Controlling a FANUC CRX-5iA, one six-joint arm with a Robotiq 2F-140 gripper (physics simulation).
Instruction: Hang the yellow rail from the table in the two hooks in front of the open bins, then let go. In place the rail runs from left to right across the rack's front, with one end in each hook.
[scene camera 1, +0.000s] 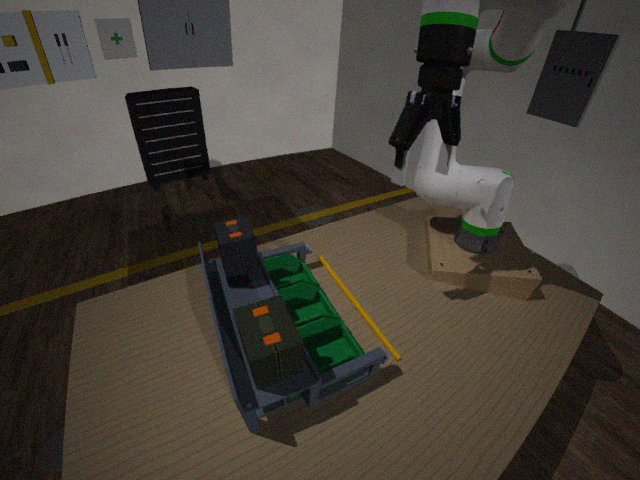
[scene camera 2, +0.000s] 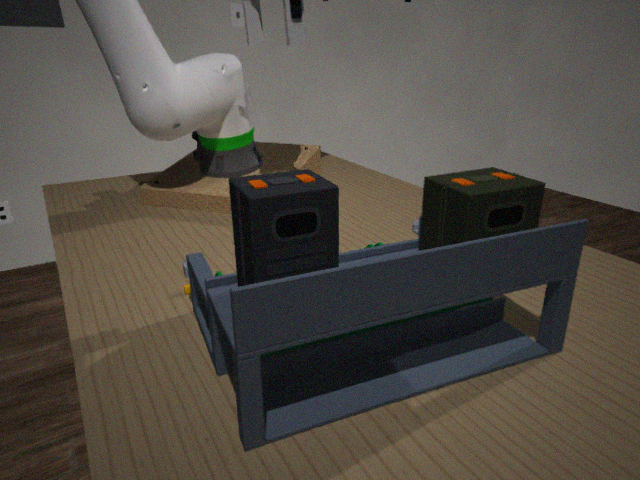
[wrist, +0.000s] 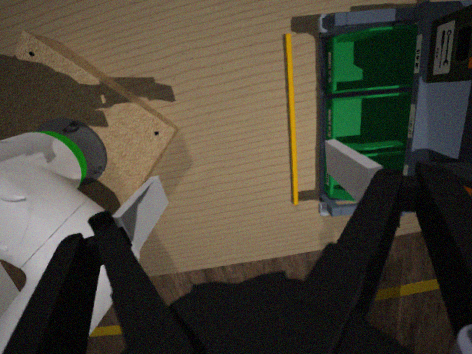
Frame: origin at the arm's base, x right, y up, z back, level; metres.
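Where they show: gripper, fingertip midpoint: (scene camera 1: 421, 177) (scene camera 2: 274, 45) (wrist: 241, 173); arm's base, origin of the base link: (scene camera 1: 475, 241) (scene camera 2: 232, 165) (wrist: 72, 152).
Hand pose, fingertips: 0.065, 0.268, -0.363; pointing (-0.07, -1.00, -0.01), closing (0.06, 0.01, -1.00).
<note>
Things, the pixels of their top centre, and the offset from my fingertips, as dx, dy, dz. Level surfaces: height alone.
- yellow rail, middle of its top: (wrist: 293, 128) (scene camera 1: 353, 299) +0.026, -0.323, -0.110
- dark grey box, middle of its top: (scene camera 2: 281, 179) (scene camera 1: 233, 228) +0.183, -0.109, -0.338
- olive box, middle of its top: (scene camera 2: 482, 177) (scene camera 1: 266, 324) -0.044, -0.134, -0.383
- table, its level: dy -0.333
The yellow rail (scene camera 1: 357, 304) (wrist: 292, 120) lies on the table in front of the rack, roughly parallel to its front and a little apart from it; one end of the rail (scene camera 2: 187, 289) shows in scene camera 2. The rack has a hook at each front corner, one hook (scene camera 1: 385, 356) (wrist: 324, 207) and another hook (scene camera 1: 308, 249) (wrist: 324, 22), with no rail in them. The green open bins (scene camera 1: 305, 299) (wrist: 347, 117) sit behind the hooks. My gripper (scene camera 1: 423, 155) (wrist: 241, 173) is open and empty, high above the table, on the arm-base side of the rail.
The grey-blue rack (scene camera 1: 346, 377) (scene camera 2: 403, 289) carries a dark grey box (scene camera 1: 240, 258) (scene camera 2: 289, 222) and an olive box (scene camera 1: 268, 335) (scene camera 2: 480, 206) behind the bins. The arm stands on a wooden base plate (scene camera 1: 454, 268) (wrist: 130, 130) on the table (scene camera 1: 155, 439).
</note>
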